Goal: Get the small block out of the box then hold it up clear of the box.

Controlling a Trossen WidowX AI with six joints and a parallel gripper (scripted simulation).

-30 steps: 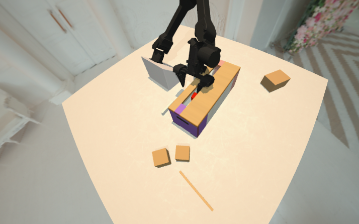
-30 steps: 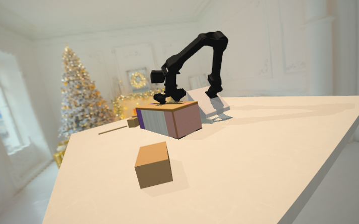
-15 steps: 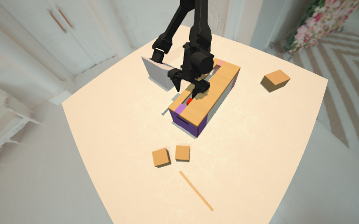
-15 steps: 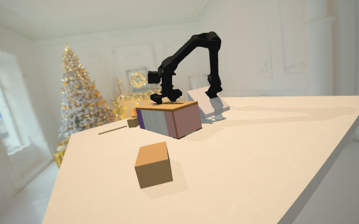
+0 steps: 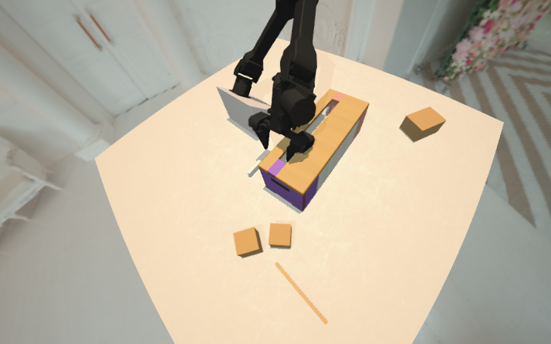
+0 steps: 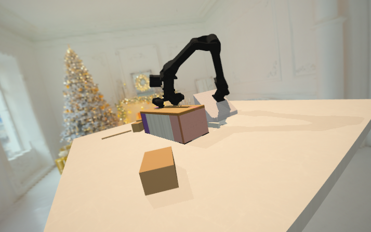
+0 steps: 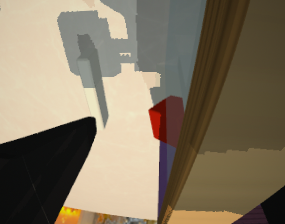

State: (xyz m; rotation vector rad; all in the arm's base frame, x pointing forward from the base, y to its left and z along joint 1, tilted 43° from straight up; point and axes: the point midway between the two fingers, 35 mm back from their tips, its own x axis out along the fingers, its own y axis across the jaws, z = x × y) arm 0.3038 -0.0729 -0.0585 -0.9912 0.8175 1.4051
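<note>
My gripper tip is now 30 mm to the left of the red block, 30 mm above it and 20 mm short of it. From my gripper tip the other things lie so: thin wooden stick (290 mm ahead, 220 mm to the right, 80 mm below); then long box (120 mm to the left, 20 mm below, 20 mm ahead).
</note>
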